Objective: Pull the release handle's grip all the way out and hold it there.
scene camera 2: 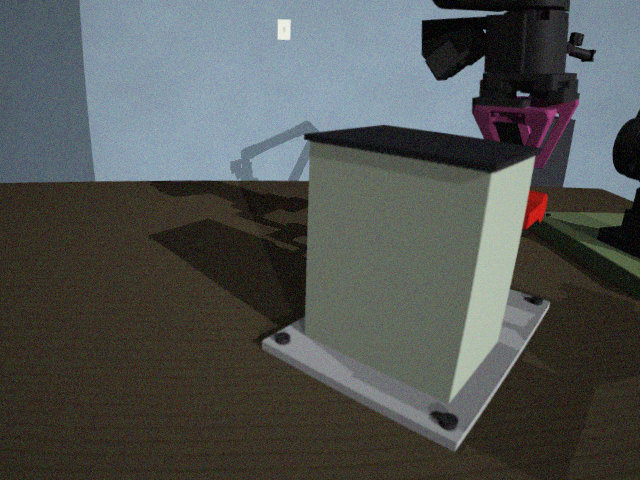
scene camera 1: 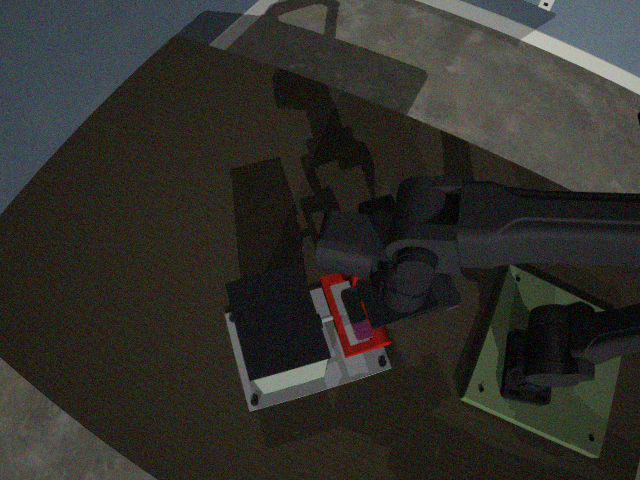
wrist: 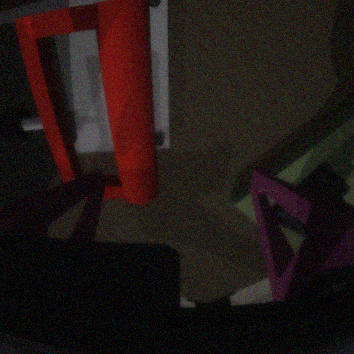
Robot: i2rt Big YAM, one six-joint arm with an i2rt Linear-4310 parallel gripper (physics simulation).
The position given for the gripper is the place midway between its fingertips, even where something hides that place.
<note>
In view: the gripper (scene camera 2: 524, 177) and a red release handle grip (scene camera 1: 381, 338).
The red release handle grip also shows in the wrist view (wrist: 123, 41). The gripper is seen too in scene camera 1 (scene camera 1: 395, 317) and in the wrist view (wrist: 176, 177).
</note>
